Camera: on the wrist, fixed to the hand. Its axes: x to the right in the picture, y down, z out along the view.
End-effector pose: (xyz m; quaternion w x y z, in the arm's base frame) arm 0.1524 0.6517 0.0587 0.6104 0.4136 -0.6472 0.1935
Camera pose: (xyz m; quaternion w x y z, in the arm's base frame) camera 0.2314 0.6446 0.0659 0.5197 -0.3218 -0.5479 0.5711
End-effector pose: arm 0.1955 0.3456 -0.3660 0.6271 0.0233 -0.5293 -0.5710
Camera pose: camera 0.1799 0.2856 -0.4160 0.9595 -0.2675 -0.0868 -0.0137
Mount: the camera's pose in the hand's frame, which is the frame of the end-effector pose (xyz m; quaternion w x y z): 0.0159 -0.0633 -0.0457 0.6493 -0.1478 0.3004 0.6829
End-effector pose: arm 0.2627 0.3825 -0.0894 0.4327 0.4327 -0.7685 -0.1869
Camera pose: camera 0.3284 0.3382 -0.0979 0.7034 -0.2517 -0.6369 0.1905
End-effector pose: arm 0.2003 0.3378 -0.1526 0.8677 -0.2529 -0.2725 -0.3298
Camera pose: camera 0.1794 0.2612 -0.1591 0.8331 -0.3795 0.3052 0.2622
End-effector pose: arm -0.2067 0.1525 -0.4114 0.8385 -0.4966 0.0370 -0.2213
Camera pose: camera -0.2264 0.0828 -0.3782 0.6110 -0.3546 0.6477 0.2852
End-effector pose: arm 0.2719 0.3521 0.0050 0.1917 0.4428 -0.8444 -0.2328
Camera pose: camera 0.3293 0.2970 0.0086 0.6025 -0.2475 -0.7586 -0.0120
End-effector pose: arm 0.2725 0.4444 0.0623 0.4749 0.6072 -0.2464 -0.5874
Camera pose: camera 0.3024 0.4710 -0.0066 0.8733 0.3323 -0.3452 0.0889
